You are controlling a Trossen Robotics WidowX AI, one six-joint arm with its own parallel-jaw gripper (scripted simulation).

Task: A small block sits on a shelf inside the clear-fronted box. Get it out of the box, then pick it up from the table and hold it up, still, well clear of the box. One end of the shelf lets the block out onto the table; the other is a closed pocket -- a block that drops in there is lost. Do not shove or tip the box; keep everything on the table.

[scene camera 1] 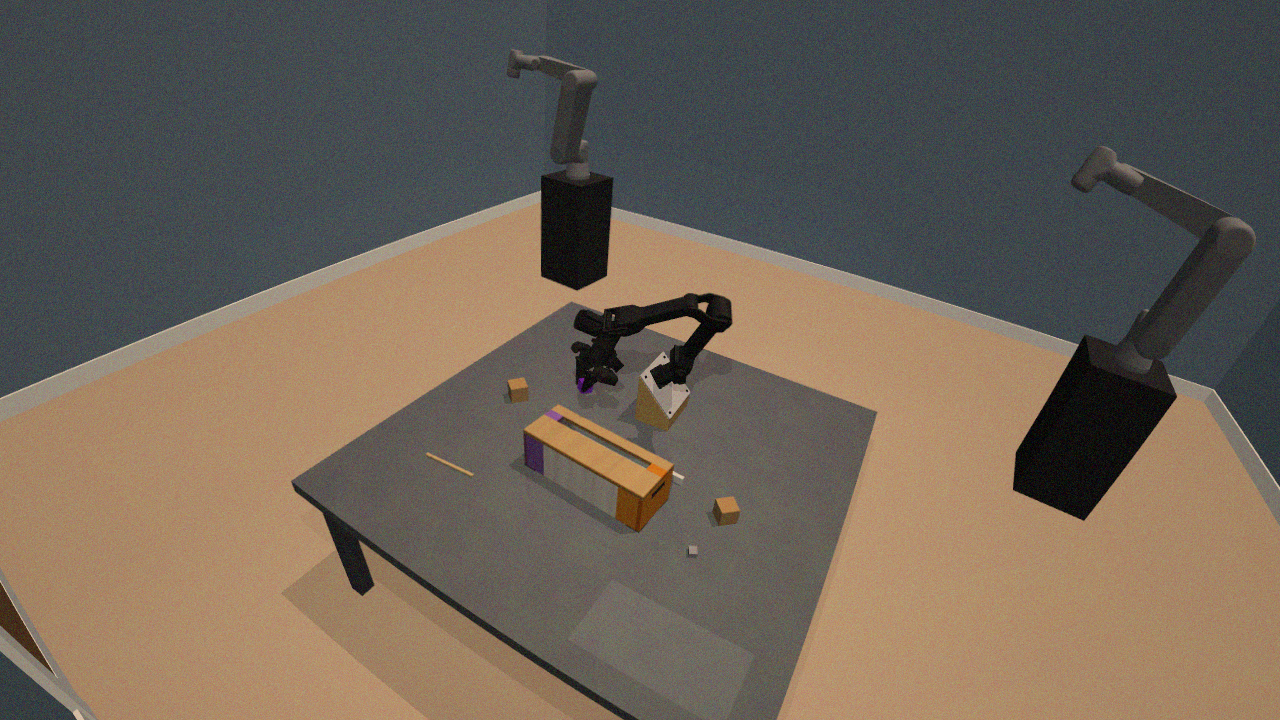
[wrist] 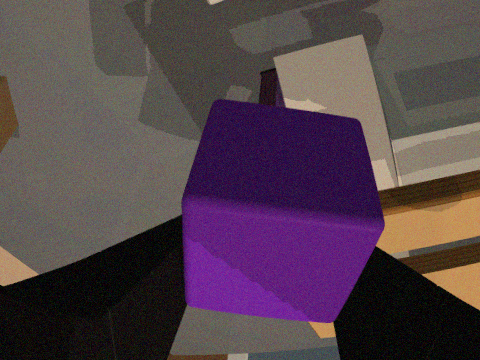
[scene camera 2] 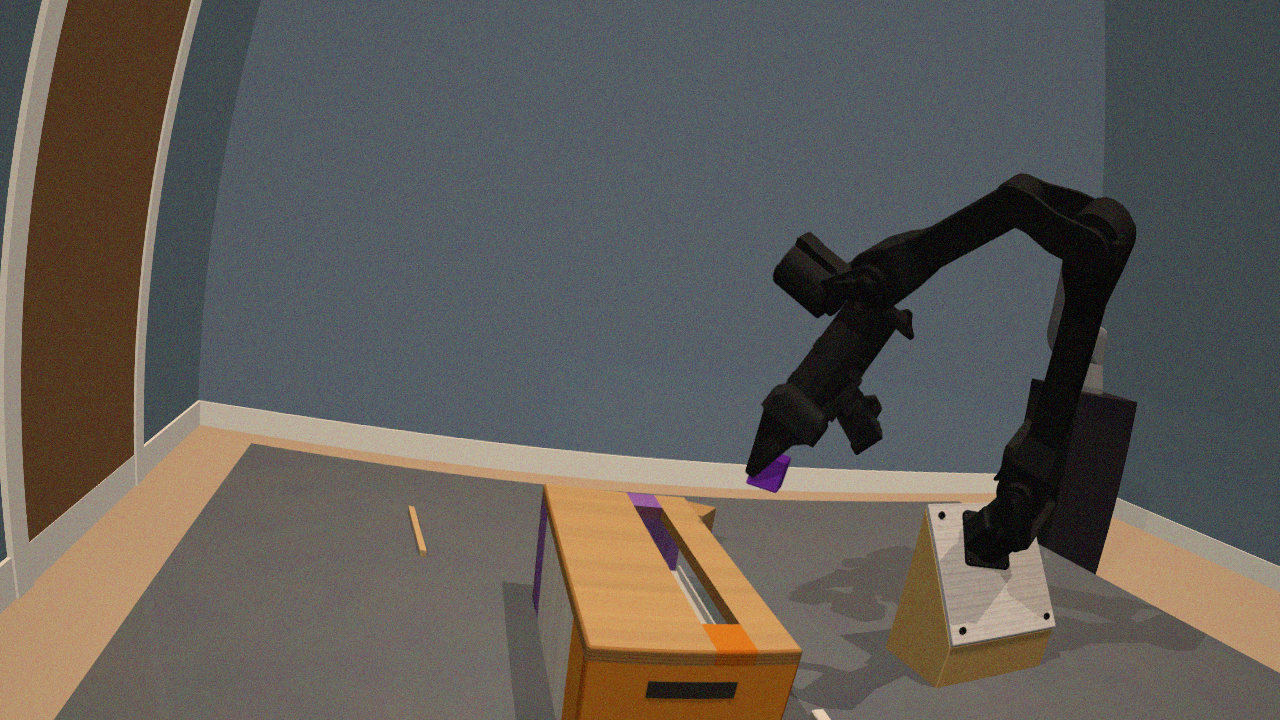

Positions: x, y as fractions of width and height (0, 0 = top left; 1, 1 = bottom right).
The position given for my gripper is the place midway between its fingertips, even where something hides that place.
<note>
In view: my gripper (scene camera 2: 0.59, 0.65), a wooden box (scene camera 2: 0.48, 0.87) and a purple block (scene camera 2: 0.60, 0.66).
The wooden box shows as well in scene camera 1 (scene camera 1: 0.49, 0.67) and in the wrist view (wrist: 0.85, 0.27). The purple block is seen too in the wrist view (wrist: 0.59, 0.59). My gripper is seen too in the wrist view (wrist: 0.56, 0.67).
</note>
